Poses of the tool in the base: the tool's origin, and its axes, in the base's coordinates. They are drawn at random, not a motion.
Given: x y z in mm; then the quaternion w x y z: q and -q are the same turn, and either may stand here.
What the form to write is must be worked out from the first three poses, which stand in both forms.
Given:
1: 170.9 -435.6 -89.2 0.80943 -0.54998 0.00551 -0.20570
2: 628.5 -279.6 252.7 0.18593 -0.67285 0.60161 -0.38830
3: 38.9 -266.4 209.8 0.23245 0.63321 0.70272 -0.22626
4: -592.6 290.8 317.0 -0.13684 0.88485 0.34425 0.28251
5: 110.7 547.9 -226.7 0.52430 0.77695 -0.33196 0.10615
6: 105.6 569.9 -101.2 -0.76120 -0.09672 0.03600 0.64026
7: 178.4 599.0 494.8 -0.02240 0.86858 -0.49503 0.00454
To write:
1:
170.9 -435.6 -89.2
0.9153 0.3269 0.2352
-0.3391 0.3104 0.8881
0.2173 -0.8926 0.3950

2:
628.5 -279.6 252.7
-0.0254 -0.6652 0.7462
-0.9540 -0.2070 -0.2170
0.2988 -0.7174 -0.6293

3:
38.9 -266.4 209.8
-0.0900 0.9951 0.0402
0.7848 0.0957 -0.6124
-0.6132 -0.0236 -0.7895

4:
-592.6 290.8 317.0
0.6034 0.6865 0.4057
0.5319 -0.7255 0.4367
0.5942 -0.0477 -0.8029

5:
110.7 547.9 -226.7
0.7571 -0.6271 -0.1831
-0.4045 -0.2298 -0.8852
0.5130 0.7442 -0.4277

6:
105.6 569.9 -101.2
0.1775 0.9678 -0.1787
-0.9817 0.1614 -0.1011
-0.0690 0.1933 0.9787

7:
178.4 599.0 494.8
0.5099 -0.8597 0.0301
-0.8601 -0.5089 0.0344
-0.0143 -0.0434 -0.9990

